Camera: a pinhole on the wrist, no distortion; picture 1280 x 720 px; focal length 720.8 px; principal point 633.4 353.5 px. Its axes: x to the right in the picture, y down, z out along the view. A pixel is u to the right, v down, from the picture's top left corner.
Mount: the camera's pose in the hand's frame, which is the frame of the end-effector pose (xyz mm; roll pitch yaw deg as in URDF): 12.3 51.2 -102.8 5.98 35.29 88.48
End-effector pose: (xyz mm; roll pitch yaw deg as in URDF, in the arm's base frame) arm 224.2 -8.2 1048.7 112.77 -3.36 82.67
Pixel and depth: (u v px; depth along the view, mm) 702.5 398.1 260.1
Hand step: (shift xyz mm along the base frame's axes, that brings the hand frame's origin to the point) 174.5 -4.2 168.8
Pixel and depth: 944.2 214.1 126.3
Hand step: 38.2 38.4 168.7
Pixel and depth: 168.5 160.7 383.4
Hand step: 356.5 114.2 -68.3
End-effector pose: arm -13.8 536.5 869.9 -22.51 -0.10 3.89
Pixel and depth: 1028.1 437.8 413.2
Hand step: -13.9 480.7 -84.3
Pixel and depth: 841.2 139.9 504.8
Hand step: 190.3 506.1 24.0
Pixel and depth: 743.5 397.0 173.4
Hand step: 11.8 169.9 -44.4
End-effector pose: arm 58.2 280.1 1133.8 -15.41 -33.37 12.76
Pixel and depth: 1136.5 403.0 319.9
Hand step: -19.3 417.1 -50.4
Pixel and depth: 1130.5 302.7 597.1
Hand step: -22.5 749.7 26.1
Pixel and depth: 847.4 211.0 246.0
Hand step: 28.0 264.5 36.2
